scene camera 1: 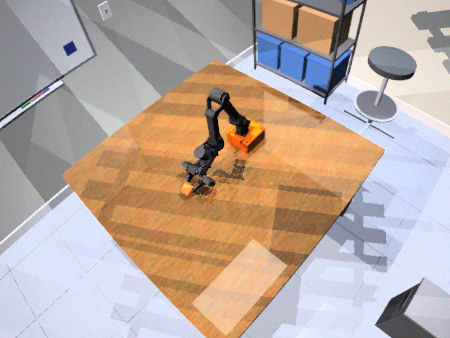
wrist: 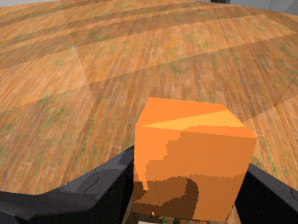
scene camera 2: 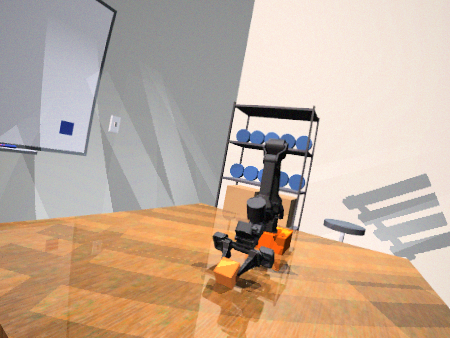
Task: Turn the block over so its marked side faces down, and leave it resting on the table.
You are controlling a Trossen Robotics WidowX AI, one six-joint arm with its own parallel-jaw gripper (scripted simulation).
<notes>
The pictures show: the gripper and a block.
The gripper shows as well in the wrist view.
</notes>
